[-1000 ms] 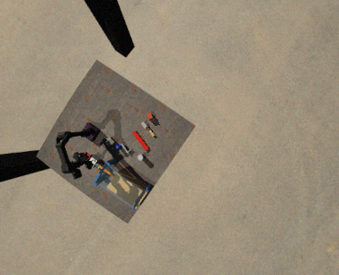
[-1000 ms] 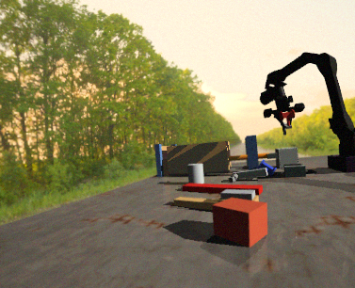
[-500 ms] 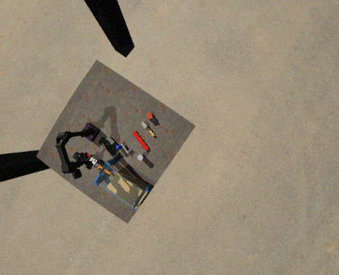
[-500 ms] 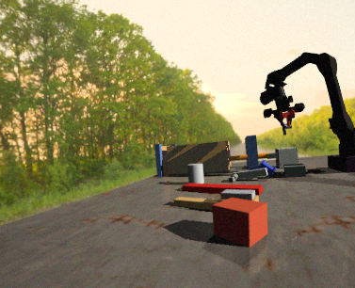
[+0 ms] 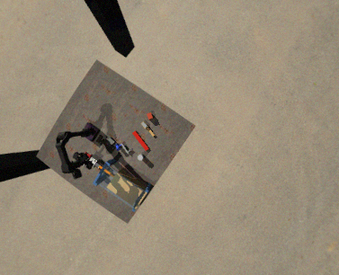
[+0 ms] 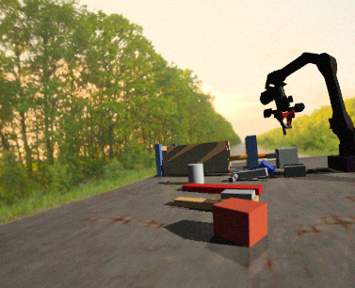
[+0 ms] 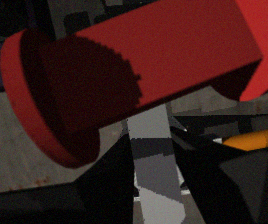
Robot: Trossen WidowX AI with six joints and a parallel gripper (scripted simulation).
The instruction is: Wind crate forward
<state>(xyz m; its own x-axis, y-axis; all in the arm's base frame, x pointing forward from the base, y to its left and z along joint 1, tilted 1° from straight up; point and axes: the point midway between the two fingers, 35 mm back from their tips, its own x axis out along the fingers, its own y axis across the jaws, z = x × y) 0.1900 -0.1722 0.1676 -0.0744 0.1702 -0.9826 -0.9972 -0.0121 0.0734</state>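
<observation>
My gripper tip is now 10 mm to the left of the winch handle with red grip and 20 mm below it. Round my gripper tip: dark block 30 mm ahead, 190 mm to the left, 160 mm below; red knob 40 mm to the left, 40 mm above; winch 10 mm behind, 80 mm to the right, 150 mm below.
</observation>
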